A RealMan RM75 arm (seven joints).
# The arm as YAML. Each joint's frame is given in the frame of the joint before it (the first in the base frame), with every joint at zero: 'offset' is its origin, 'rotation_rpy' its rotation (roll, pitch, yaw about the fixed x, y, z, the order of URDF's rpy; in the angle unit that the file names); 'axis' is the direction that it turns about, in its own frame. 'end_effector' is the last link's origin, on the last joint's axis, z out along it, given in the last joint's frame.
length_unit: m
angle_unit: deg
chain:
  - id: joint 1
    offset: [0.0, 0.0, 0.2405]
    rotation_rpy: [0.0, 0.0, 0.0]
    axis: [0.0, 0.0, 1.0]
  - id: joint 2
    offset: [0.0, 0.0, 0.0]
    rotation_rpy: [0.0, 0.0, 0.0]
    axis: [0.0, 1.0, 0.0]
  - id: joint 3
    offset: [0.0, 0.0, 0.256]
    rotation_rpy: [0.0, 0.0, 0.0]
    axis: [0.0, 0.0, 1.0]
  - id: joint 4
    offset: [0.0, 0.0, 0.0]
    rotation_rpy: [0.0, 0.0, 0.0]
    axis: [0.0, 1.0, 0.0]
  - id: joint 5
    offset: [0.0, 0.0, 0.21]
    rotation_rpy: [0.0, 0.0, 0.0]
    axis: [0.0, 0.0, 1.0]
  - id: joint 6
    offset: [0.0, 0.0, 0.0]
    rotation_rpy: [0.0, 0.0, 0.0]
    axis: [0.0, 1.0, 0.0]
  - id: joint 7
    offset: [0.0, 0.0, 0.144]
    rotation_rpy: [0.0, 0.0, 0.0]
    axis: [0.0, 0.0, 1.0]
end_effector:
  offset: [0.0, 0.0, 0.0]
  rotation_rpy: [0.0, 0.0, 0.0]
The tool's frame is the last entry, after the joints.
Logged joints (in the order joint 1, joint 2, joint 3, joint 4, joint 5, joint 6, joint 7), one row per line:
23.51 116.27 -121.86 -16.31 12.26 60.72 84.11
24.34 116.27 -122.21 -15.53 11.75 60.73 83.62
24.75 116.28 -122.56 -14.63 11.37 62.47 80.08
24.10 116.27 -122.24 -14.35 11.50 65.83 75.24
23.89 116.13 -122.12 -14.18 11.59 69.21 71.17
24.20 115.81 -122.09 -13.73 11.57 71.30 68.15
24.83 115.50 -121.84 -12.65 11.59 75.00 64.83
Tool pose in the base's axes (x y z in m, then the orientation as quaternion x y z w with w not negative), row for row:
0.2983 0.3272 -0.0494 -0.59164 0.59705 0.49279 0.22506
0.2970 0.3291 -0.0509 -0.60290 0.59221 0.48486 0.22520
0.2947 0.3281 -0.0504 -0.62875 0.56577 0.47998 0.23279
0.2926 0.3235 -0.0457 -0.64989 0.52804 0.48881 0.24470
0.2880 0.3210 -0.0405 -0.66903 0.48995 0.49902 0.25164
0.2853 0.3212 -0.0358 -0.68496 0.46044 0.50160 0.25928
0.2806 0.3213 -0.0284 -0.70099 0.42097 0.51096 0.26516
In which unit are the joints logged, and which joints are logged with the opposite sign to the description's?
The joints are logged in degrees. Opposite sign: joint 6.
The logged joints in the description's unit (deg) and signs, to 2 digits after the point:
23.51 116.27 -121.86 -16.31 12.26 -60.72 84.11
24.34 116.27 -122.21 -15.53 11.75 -60.73 83.62
24.75 116.28 -122.56 -14.63 11.37 -62.47 80.08
24.10 116.27 -122.24 -14.35 11.50 -65.83 75.24
23.89 116.13 -122.12 -14.18 11.59 -69.21 71.17
24.20 115.81 -122.09 -13.73 11.57 -71.30 68.15
24.83 115.50 -121.84 -12.65 11.59 -75.00 64.83

